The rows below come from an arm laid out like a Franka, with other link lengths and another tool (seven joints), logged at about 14 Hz.
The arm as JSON. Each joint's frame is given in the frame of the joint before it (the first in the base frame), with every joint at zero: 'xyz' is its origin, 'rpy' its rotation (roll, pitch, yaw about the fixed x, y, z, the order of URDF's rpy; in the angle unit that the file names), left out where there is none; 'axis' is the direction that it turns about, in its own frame. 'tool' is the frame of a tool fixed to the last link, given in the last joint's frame.
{
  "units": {
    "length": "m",
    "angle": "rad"
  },
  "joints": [
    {
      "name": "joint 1",
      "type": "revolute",
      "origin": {
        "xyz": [
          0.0,
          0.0,
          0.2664
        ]
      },
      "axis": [
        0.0,
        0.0,
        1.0
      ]
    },
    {
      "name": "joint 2",
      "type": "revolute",
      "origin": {
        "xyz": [
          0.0,
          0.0,
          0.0
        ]
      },
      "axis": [
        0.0,
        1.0,
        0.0
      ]
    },
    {
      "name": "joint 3",
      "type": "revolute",
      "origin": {
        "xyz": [
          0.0,
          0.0,
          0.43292
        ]
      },
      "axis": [
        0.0,
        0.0,
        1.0
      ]
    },
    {
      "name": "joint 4",
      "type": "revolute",
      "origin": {
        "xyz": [
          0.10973,
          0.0,
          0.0
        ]
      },
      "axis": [
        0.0,
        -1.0,
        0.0
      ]
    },
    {
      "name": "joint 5",
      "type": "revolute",
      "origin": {
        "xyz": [
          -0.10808,
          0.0,
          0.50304
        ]
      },
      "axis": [
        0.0,
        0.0,
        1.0
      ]
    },
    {
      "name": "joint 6",
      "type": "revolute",
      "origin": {
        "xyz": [
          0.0,
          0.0,
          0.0
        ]
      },
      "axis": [
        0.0,
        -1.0,
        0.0
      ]
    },
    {
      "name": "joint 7",
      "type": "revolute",
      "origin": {
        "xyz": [
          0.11,
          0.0,
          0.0
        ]
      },
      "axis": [
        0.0,
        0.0,
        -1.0
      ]
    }
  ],
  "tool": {
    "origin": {
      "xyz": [
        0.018,
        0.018,
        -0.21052
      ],
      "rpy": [
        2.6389,
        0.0,
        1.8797
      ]
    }
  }
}
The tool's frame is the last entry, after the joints.
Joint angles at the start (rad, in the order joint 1, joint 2, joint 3, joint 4, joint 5, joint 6, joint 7):
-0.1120, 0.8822, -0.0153, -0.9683, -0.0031, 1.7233, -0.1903
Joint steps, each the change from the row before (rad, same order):
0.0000, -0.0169, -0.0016, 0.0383, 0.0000, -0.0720, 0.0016
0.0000, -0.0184, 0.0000, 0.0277, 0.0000, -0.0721, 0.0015
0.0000, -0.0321, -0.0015, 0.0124, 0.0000, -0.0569, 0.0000
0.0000, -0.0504, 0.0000, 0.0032, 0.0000, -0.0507, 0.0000
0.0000, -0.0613, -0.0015, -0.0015, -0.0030, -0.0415, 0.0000
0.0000, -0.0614, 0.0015, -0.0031, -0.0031, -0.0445, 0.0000
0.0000, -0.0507, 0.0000, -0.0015, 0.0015, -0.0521, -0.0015
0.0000, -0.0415, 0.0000, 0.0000, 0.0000, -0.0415, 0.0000
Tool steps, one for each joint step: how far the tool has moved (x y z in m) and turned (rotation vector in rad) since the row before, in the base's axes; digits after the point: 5 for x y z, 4 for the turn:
-0.00592, -0.00022, 0.03357, 0.0007, 0.0168, -0.0032
-0.00973, 0.00129, 0.02872, 0.0031, 0.0258, -0.0023
-0.01089, 0.00036, 0.03443, 0.0008, 0.0124, -0.0018
-0.01354, 0.00162, 0.04706, 0.0003, -0.0030, -0.0008
-0.01602, 0.00021, 0.05467, -0.0054, -0.0178, -0.0017
-0.01985, 0.00255, 0.05231, -0.0030, -0.0135, 0.0002
-0.02202, 0.00293, 0.04137, 0.0029, 0.0026, 0.0006
-0.01922, 0.00225, 0.03381, 0.0007, -0.0001, -0.0007

